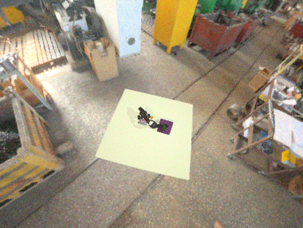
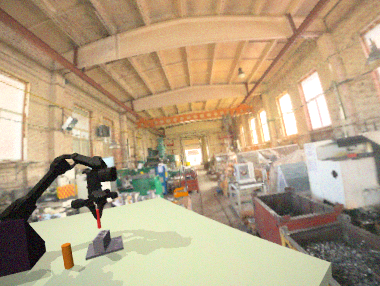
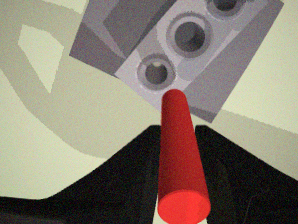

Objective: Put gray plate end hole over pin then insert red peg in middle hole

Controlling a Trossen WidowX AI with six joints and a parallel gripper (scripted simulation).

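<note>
Right now my gripper tip is 7 cm above the gray plate, 3 cm to the left of it and 1 cm short of it. Also, from my gripper tip: gray base: 11 cm below, 2 cm to the right, 1 cm ahead; then orange cylinder: 11 cm to the right, 11 cm behind, 8 cm below; then red peg: right at my gripper tip.
</note>
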